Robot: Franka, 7 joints.
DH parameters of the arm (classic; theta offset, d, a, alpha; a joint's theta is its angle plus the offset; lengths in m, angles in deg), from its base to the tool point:
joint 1: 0 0.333 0 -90
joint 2: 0 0 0 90
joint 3: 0 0.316 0.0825 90
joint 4: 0 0 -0.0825 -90
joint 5: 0 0.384 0 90
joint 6: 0 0 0.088 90
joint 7: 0 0.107 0 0
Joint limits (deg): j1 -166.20..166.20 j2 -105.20..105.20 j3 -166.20..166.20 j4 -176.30..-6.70 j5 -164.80..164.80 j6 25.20..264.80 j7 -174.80..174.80
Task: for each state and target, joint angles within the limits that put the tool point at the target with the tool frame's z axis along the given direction. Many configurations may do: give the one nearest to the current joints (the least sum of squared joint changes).
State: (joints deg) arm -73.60 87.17 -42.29 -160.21 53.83 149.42 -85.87
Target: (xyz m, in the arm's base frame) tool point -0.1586 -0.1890 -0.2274 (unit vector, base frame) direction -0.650 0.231 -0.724
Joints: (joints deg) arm -58.19 105.03 -16.61 -120.89 42.23 194.90 -85.87
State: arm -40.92 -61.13 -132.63 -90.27 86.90 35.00 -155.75
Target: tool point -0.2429 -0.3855 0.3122 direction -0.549 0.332 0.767
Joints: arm -12.82 -84.09 -112.30 -135.61 105.23 36.30 -155.75
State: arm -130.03 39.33 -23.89 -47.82 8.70 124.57 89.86
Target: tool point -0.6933 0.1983 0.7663 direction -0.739 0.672 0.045
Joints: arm -166.20 43.07 -65.67 -51.49 0.37 165.92 89.86
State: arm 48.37 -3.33 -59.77 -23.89 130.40 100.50 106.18
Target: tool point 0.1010 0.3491 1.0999 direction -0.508 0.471 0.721
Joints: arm 92.03 1.30 -20.09 -39.19 111.82 137.82 106.18
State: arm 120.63 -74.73 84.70 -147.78 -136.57 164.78 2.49
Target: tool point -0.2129 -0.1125 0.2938 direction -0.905 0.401 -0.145
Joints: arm 152.25 -89.09 82.91 -164.96 -146.78 194.42 2.49
